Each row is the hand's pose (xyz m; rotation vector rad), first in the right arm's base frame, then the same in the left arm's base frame.
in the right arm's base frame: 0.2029 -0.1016 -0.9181 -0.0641 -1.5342 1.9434
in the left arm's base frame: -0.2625 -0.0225 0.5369 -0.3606 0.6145 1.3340
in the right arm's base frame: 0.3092 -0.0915 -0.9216 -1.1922 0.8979 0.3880
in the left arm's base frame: -0.2376 -0.1264 0.5375 1.4149 -2.6244 0.7622
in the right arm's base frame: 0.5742 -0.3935 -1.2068 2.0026 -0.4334 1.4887
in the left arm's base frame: -0.4350 -0.4231 0.8776 0.7719 0.0742 -0.1024
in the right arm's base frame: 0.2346 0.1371 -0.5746 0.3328 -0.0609 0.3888
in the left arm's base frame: 0.0718 0.0122 0.2859 -0.9442 0.9391 -0.8407
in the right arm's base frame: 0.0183 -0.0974 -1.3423 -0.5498 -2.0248 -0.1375
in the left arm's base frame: -0.7206 0.0420 0.5354 -2.0104 -0.4210 0.8462
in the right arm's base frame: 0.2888 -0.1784 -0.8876 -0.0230 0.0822 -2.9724
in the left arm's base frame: -0.2085 -0.0885 0.6202 1.1323 1.3620 1.4461
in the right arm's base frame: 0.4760 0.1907 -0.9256 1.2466 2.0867 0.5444
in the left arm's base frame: -0.2028 -0.3177 0.2735 1.3766 1.2799 -1.9418
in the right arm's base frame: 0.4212 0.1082 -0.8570 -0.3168 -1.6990 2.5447
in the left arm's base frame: -0.1496 -0.2382 0.3468 0.0474 0.6194 1.8767
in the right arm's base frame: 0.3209 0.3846 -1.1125 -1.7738 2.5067 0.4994
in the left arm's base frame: -0.4284 -0.2392 0.0747 -0.2666 -1.8149 0.3931
